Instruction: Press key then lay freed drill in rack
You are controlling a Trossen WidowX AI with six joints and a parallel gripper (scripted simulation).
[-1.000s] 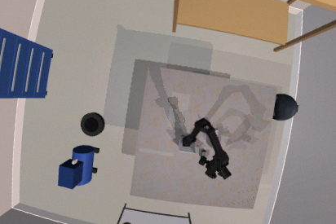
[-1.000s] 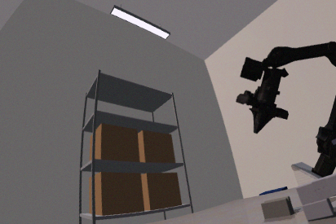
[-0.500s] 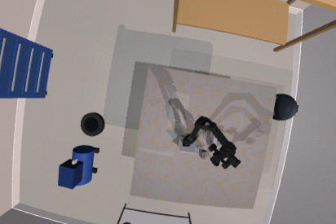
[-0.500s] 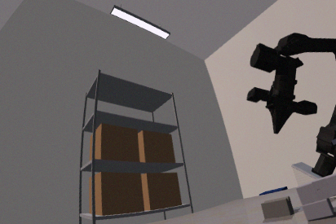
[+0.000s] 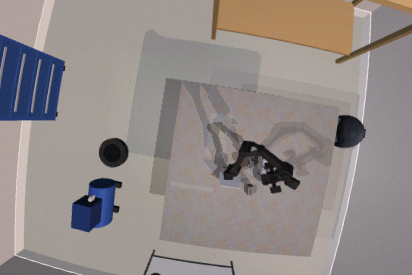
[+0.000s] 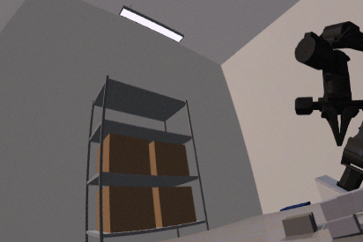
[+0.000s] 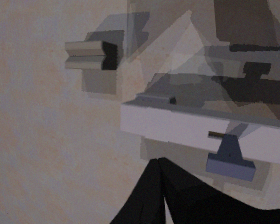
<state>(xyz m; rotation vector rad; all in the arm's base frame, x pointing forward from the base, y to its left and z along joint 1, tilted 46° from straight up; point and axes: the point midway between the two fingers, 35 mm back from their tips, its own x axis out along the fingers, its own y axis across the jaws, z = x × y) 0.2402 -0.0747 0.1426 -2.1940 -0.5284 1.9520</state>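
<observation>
Right now the blue-grey key is 10 mm ahead of my gripper tip, 40 mm to the left of it and 60 mm below it. Round my gripper tip: dark grey block (10 mm ahead, 10 mm to the left, 110 mm below); drill (10 mm ahead, 10 mm to the right, 110 mm below); rack (70 mm behind, 150 mm to the right, 140 mm below).
</observation>
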